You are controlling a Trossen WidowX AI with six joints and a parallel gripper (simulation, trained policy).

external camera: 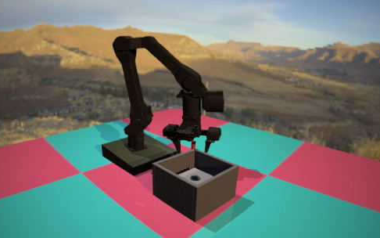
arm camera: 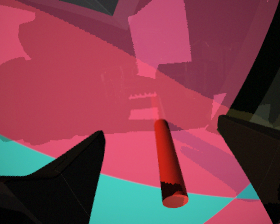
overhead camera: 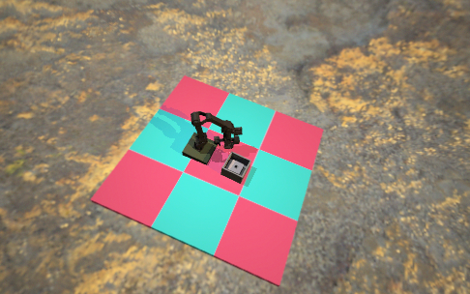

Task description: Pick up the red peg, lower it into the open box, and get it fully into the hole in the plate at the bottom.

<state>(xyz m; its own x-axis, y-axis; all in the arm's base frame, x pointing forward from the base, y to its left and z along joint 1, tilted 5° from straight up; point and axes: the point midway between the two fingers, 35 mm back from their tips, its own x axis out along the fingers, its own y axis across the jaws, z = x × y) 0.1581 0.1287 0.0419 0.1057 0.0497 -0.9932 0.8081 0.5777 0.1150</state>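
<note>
Right now my gripper tip is 1 cm to the right of the red peg, 1 cm below it and 1 cm past it. From my gripper tip the other things lie so: grey box 16 cm ahead, 12 cm to the right, 1 cm below; then grey plate 16 cm ahead, 12 cm to the right, 1 cm above.
</note>
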